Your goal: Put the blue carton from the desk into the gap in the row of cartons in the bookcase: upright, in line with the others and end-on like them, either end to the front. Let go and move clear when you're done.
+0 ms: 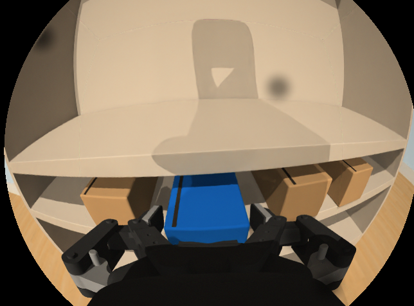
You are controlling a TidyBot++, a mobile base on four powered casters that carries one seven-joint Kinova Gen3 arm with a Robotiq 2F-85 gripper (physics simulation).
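The blue carton [209, 207] is in the bookcase's middle compartment, end-on, with a dark stripe along its top left. Its far part is hidden under the shelf board above. It lies between a brown carton [113, 197] on the left and another brown carton [301, 187] on the right, with a space on each side. Its near end seems to stand a little further out than theirs. My gripper [206, 215] is open, with one finger on each side of the carton's near end and visible space between the fingers and its sides. The carton's underside is hidden.
A further brown carton [353, 182] stands at the right of the row. The upper shelf board [110, 162] runs across just above the cartons and close over my fingers. The bookcase's side walls [40, 85] rise at left and right. Wooden floor shows at both lower sides.
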